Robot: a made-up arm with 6 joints. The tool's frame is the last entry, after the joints.
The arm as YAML. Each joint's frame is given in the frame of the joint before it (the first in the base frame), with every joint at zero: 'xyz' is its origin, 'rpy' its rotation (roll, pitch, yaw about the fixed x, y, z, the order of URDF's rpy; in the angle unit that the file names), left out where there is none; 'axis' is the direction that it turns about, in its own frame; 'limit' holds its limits. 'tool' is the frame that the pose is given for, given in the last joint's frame.
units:
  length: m
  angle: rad
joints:
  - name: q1
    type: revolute
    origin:
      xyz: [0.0, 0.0, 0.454]
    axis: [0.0, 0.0, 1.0]
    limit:
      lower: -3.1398
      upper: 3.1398
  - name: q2
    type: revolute
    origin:
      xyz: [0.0, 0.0, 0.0]
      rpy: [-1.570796, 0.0, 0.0]
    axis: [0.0, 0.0, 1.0]
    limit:
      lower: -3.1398
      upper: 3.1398
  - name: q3
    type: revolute
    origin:
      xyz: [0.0, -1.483, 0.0]
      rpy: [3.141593, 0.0, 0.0]
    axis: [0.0, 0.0, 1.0]
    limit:
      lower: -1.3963
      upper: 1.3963
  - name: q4
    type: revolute
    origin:
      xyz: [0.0, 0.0, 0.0]
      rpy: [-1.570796, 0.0, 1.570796]
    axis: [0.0, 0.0, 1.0]
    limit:
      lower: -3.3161
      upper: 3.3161
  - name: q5
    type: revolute
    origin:
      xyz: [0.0, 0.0, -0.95]
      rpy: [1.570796, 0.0, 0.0]
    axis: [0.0, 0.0, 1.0]
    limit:
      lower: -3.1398
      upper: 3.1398
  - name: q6
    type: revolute
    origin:
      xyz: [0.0, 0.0, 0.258]
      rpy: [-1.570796, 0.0, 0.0]
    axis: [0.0, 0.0, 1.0]
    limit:
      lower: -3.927
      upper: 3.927
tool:
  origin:
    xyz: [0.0, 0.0, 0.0]
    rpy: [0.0, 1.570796, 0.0]
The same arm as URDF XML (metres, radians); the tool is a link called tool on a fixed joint. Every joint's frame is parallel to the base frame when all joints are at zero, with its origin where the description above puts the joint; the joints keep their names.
<robot name="arm">
  <joint name="tool_fixed" type="fixed">
    <parent link="link6"/>
    <child link="tool"/>
    <origin xyz="0 0 0" rpy="0 0 0"/>
  </joint>
  <joint name="q6" type="revolute">
    <parent link="link5"/>
    <child link="link6"/>
    <origin xyz="0 -0.258 0" rpy="0 0 0"/>
    <axis xyz="-1 0 0"/>
    <limit lower="-3.927" upper="3.927"/>
  </joint>
  <joint name="q5" type="revolute">
    <parent link="link4"/>
    <child link="link5"/>
    <origin xyz="0.95 0 0" rpy="0 0 0"/>
    <axis xyz="0 -1 0"/>
    <limit lower="-3.1398" upper="3.1398"/>
  </joint>
  <joint name="q4" type="revolute">
    <parent link="link3"/>
    <child link="link4"/>
    <origin xyz="0 0 0" rpy="0 0 0"/>
    <axis xyz="-1 0 0"/>
    <limit lower="-3.3161" upper="3.3161"/>
  </joint>
  <joint name="q3" type="revolute">
    <parent link="link2"/>
    <child link="link3"/>
    <origin xyz="0 0 1.483" rpy="0 0 0"/>
    <axis xyz="0 -1 0"/>
    <limit lower="-1.3963" upper="1.3963"/>
  </joint>
  <joint name="q2" type="revolute">
    <parent link="link1"/>
    <child link="link2"/>
    <origin xyz="0 0 0" rpy="0 0 0"/>
    <axis xyz="0 1 0"/>
    <limit lower="-3.1398" upper="3.1398"/>
  </joint>
  <joint name="q1" type="revolute">
    <parent link="base"/>
    <child link="link1"/>
    <origin xyz="0 0 0.454" rpy="0 0 0"/>
    <axis xyz="0 0 1"/>
    <limit lower="-3.1398" upper="3.1398"/>
  </joint>
  <link name="base"/>
  <link name="link1"/>
  <link name="link2"/>
  <link name="link3"/>
  <link name="link4"/>
  <link name="link5"/>
  <link name="link6"/>
  <link name="tool"/>
</robot>

